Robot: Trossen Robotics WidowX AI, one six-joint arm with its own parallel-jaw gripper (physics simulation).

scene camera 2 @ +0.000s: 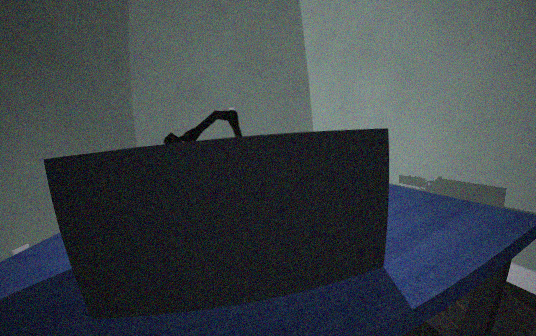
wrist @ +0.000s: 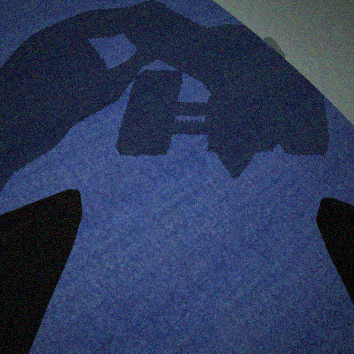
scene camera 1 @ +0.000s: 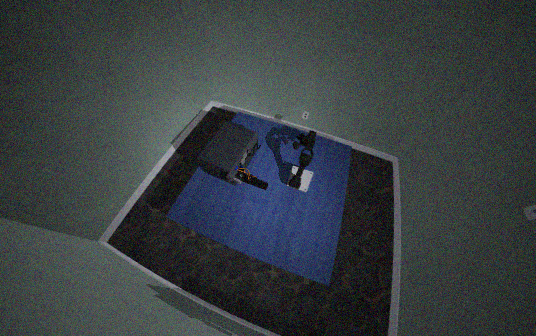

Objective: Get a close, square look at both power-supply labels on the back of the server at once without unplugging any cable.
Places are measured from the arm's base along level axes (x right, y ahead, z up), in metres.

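Where they show: gripper, fingertip midpoint: (wrist: 203, 206) (scene camera 1: 297, 140); arm's base at its link origin: (scene camera 1: 295, 181).
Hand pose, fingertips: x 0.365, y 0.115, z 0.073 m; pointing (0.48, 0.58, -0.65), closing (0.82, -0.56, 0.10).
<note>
Each offset is from my fingertips to the centre of the thing. "pt": to the spot under its first point. Level surfaces: height alone.
The server, a large dark grey box (scene camera 1: 226, 149) (scene camera 2: 225, 225), stands on the blue table. In scene camera 1 its back, with small light and dark details, faces right towards the arm. Orange cables {pt dx -0.551, dy +0.244, dz +0.080 m} (scene camera 1: 244, 173) run by its near back corner. The power-supply labels cannot be made out in any view. My gripper (wrist: 203, 206) is open and empty, with its dark fingers at the left and right edges of the wrist view. It points down at the blue surface, apart from the server, to the right of its back. In scene camera 2 the server's top edge partly hides the arm.
A black power strip {pt dx -0.551, dy +0.131, dz +0.028 m} (scene camera 1: 258, 183) lies by the orange cables. The arm's base stands on a white plate (scene camera 1: 307, 181). Shadows of the arm and gripper (wrist: 150, 112) fall on the blue table top {dz -0.126 m} (scene camera 1: 265, 225) (scene camera 2: 450, 230) (wrist: 200, 280). A wall outlet (scene camera 1: 305, 115) shows beyond the table.
</note>
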